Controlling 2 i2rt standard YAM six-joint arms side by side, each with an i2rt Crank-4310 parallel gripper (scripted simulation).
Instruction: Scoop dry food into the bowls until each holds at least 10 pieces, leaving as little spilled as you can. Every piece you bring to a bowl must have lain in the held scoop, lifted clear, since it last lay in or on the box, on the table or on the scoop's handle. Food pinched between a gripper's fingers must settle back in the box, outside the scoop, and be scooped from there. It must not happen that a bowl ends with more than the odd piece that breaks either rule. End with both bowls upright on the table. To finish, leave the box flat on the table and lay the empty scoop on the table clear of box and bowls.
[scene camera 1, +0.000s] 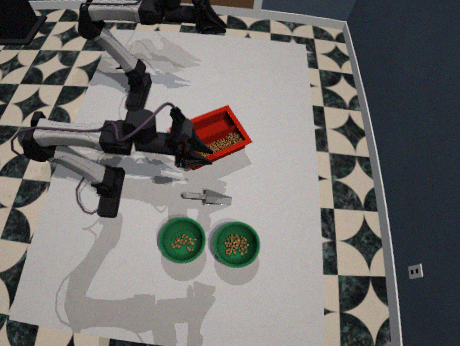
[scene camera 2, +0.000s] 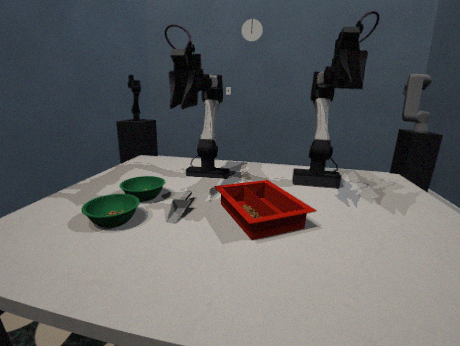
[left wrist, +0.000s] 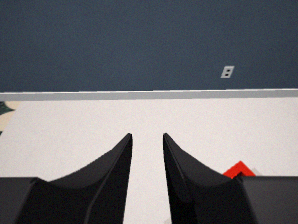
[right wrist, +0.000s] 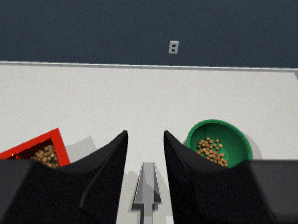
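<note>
A red box is visible, as are my left gripper and my right gripper. The left wrist view also shows my left gripper; my right gripper appears in scene camera 2 and in the right wrist view as well.
</note>
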